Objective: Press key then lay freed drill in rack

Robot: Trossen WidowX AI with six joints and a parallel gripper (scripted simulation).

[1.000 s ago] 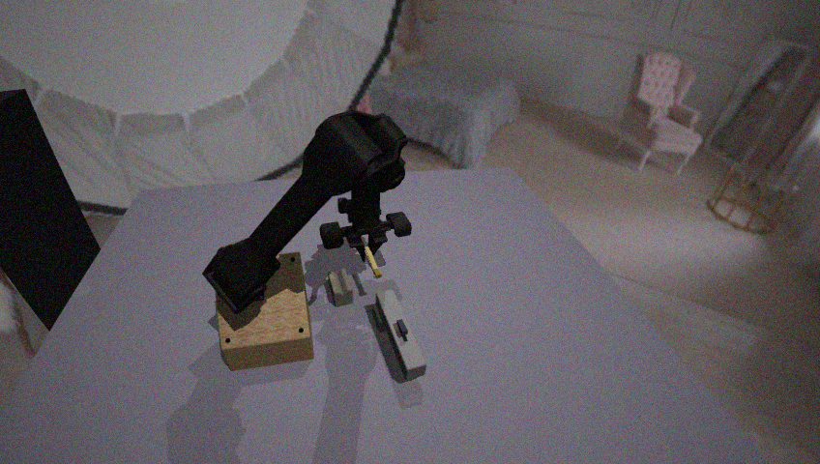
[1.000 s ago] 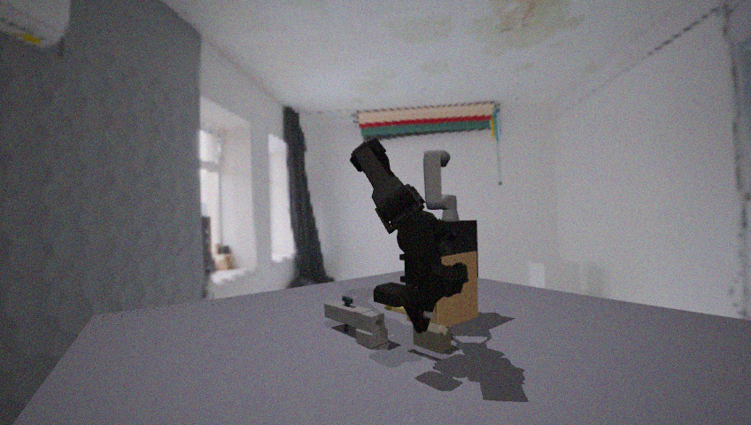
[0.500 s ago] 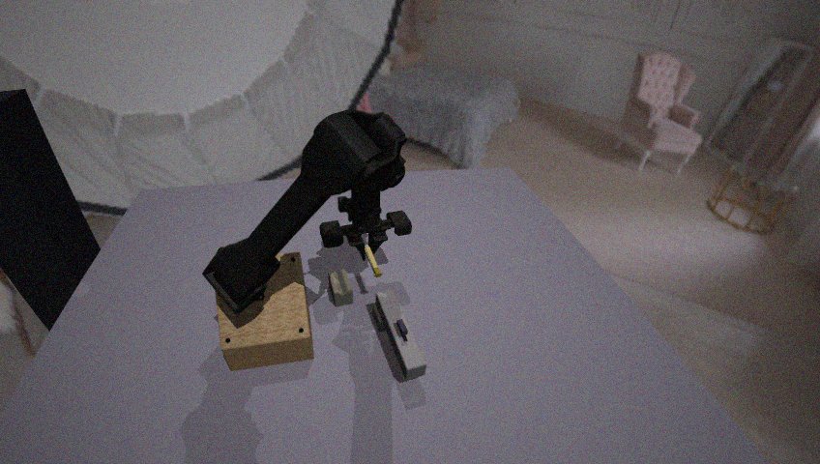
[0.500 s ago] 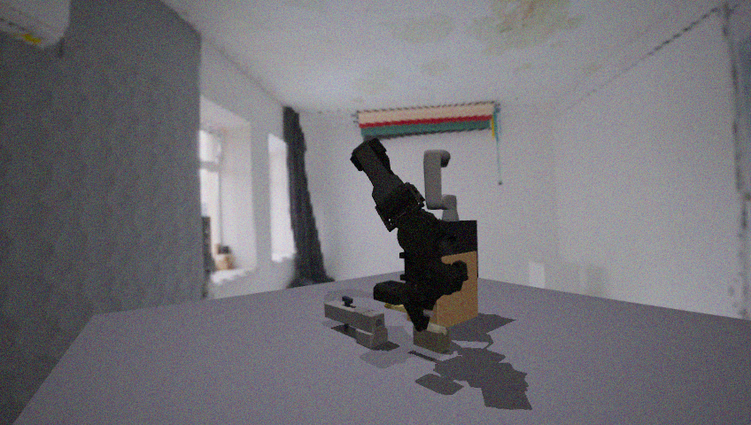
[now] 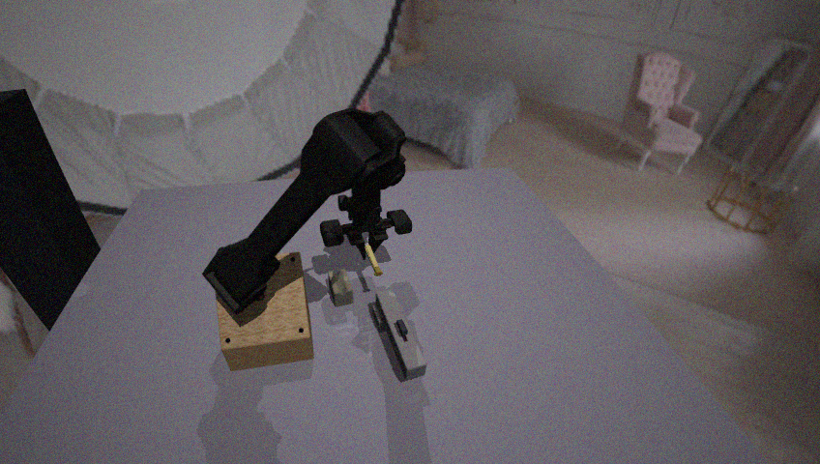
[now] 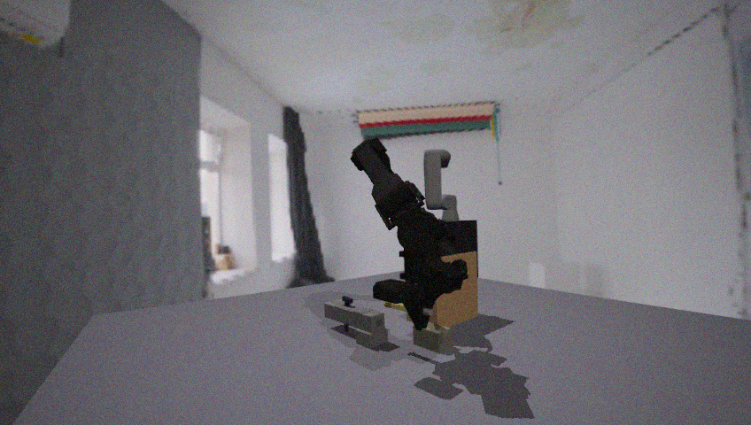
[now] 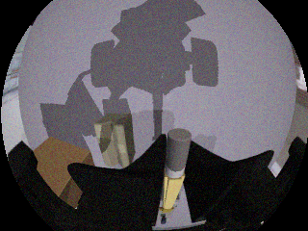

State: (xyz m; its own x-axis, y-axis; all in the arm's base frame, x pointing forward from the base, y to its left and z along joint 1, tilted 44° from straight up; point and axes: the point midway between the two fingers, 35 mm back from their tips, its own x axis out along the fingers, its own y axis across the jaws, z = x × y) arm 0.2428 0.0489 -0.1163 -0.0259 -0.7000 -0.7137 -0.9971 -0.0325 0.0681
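The drill lies 4 cm to the right of my gripper tip and 3 cm above it. From my gripper tip the other things lie so: rack 7 cm behind, 4 cm to the right, 4 cm below; key 2 cm ahead, 22 cm to the right, 1 cm below.
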